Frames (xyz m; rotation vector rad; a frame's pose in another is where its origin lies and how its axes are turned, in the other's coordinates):
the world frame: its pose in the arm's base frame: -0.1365 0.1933 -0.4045 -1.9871 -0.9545 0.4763
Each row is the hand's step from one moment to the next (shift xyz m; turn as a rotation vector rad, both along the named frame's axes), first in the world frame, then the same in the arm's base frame.
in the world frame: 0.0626 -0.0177 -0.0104 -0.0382 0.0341 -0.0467
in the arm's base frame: 0.0384 0.0488 0.0220 0.0204 -0.0662 -0.0030
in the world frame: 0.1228 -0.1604 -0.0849 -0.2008 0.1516 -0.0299
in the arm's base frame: 0.0602 0.1038 0.1834 -0.0411 -0.2227 -0.1137
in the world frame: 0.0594 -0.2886 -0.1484 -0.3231 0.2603 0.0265
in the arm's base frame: 0.0030 0.0643 0.3236 -0.1060 -0.3238 -0.2383
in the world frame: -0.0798 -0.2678 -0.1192 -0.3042 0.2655 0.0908
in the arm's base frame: -0.0946 -0.0346 0.2866 -0.1323 -0.2764 -0.2781
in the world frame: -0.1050 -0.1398 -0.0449 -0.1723 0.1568 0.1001
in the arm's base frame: -0.1005 -0.0577 0.1384 -0.1028 -0.1326 -0.1901
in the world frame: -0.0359 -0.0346 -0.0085 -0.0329 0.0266 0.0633
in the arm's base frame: -0.0328 -0.0205 0.0326 -0.0490 -0.0005 -0.0582
